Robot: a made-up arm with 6 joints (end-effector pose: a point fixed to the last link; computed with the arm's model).
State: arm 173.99 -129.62 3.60 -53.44 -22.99 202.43
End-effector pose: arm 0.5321 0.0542 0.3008 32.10 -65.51 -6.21
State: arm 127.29 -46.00 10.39 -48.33 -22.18 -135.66
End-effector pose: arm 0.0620 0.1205 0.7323 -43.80 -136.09 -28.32
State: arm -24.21 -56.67 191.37 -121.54 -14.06 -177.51
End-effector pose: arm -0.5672 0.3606 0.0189 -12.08 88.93 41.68
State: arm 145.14 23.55 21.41 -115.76 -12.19 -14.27
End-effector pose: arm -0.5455 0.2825 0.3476 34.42 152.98 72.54
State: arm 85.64 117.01 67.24 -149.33 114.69 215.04
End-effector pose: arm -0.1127 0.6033 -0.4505 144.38 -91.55 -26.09
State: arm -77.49 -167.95 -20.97 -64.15 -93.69 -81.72
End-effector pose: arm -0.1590 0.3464 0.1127 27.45 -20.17 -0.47
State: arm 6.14 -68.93 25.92 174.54 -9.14 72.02
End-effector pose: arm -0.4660 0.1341 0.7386 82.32 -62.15 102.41
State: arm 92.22 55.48 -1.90 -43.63 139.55 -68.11
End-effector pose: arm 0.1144 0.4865 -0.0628 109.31 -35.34 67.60
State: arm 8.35 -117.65 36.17 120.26 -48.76 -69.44
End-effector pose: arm -0.8496 -0.0310 0.0018 59.73 -126.55 -74.46
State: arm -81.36 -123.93 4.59 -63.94 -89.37 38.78
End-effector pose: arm -0.1549 0.4814 0.3601 -75.34 -6.29 -20.79
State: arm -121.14 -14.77 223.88 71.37 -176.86 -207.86
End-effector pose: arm 0.0486 0.1941 0.0786 -103.74 53.26 -132.11
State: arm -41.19 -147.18 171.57 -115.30 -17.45 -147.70
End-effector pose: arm 0.0500 0.0607 -0.6314 -75.95 41.27 6.00
